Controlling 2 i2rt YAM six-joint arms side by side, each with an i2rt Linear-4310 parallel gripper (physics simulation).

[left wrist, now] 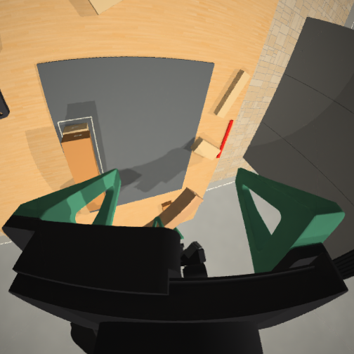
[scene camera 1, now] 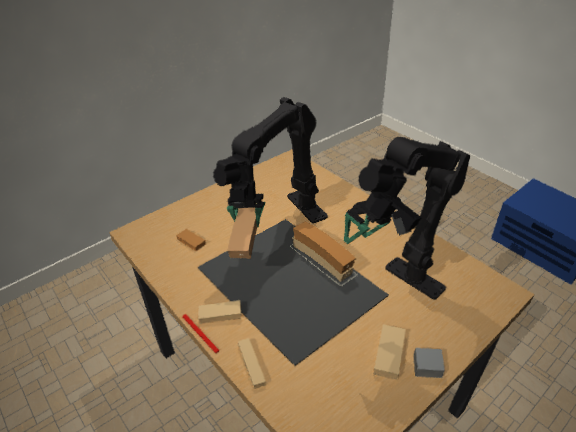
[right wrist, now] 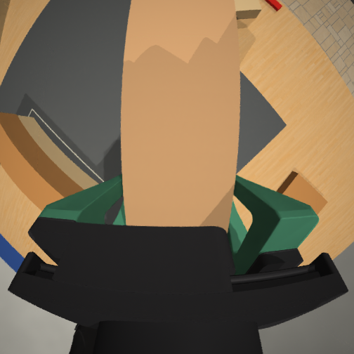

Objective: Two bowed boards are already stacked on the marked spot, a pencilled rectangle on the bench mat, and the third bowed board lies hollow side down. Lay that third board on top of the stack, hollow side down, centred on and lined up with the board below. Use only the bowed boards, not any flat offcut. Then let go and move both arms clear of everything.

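Pixels of known places: left gripper, fingertip midpoint: [scene camera 1: 354, 239]; right gripper, fingertip midpoint: [scene camera 1: 247, 226]; left arm's base, link origin: [scene camera 1: 414, 278]; right arm's base, link origin: [scene camera 1: 306, 206].
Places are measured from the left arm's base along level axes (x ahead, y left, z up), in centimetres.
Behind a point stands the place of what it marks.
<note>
The third bowed board [scene camera 1: 242, 235] {z 18.5, x 38.9, y -38.4 cm} [left wrist: 182, 207] [right wrist: 180, 125] is in the air over the mat's left back part, turned at an angle to the stack. My right gripper [scene camera 1: 245, 215] {z 15.4, x 32.9, y -43.6 cm} [right wrist: 177, 174] is shut on it, one finger at each long side. The stack has an orange-brown bowed board [scene camera 1: 325, 247] {z 10.0, x 18.0, y -23.6 cm} [left wrist: 80, 155] on a pale bowed board [scene camera 1: 320, 256] {z 5.1, x 18.3, y -25.3 cm} [left wrist: 75, 128] [right wrist: 55, 152], inside the pencilled rectangle [scene camera 1: 341, 285] {z 0.9, x 18.8, y -15.8 cm} [left wrist: 91, 118]. My left gripper [scene camera 1: 357, 236] {z 30.2, x 27.0, y -5.8 cm} [left wrist: 177, 174] is open and empty, above and right of the stack in the scene view.
The dark mat [scene camera 1: 295, 320] {z 0.6, x 39.9, y -14.7 cm} [left wrist: 145, 90] lies mid-table. A small brown block [scene camera 1: 191, 239] {z 1.9, x 42.1, y -65.4 cm} [right wrist: 305, 192] lies left of it. Pale blocks [scene camera 1: 220, 311] {z 2.7, x 54.7, y -31.4 cm} [scene camera 1: 251, 362] {z 1.9, x 59.2, y -11.8 cm} [scene camera 1: 390, 350] {z 2.8, x 29.9, y 12.3 cm}, a red stick [scene camera 1: 200, 333] {z 0.6, x 63.1, y -30.3 cm} [left wrist: 225, 139] and a grey block [scene camera 1: 429, 362] {z 3.6, x 26.2, y 22.5 cm} lie around the mat's front sides.
</note>
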